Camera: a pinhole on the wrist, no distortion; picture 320 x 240 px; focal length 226.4 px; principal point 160.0 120.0 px. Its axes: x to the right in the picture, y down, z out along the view. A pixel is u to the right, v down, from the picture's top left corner.
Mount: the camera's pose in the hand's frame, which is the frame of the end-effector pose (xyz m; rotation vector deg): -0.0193 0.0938 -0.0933 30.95 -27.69 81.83
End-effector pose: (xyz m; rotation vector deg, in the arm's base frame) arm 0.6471 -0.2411 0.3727 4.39 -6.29 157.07
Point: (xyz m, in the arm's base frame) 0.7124 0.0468 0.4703
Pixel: 39.9 64.9
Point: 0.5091 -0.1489 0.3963
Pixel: outside the picture
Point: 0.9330 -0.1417 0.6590
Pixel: 145.7 206.6
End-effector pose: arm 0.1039 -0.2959 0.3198 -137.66 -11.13 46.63
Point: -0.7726 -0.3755 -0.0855
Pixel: outside the picture
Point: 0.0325 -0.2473 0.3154
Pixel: 156.9 144.4
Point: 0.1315 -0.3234 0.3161
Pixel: 131.1 36.8
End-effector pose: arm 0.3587 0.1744 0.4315 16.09 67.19 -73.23
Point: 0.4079 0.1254 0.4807
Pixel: 203.6 124.0
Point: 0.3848 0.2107 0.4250
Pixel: 166.3 124.7
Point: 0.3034 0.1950 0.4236
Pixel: 19.7 66.7
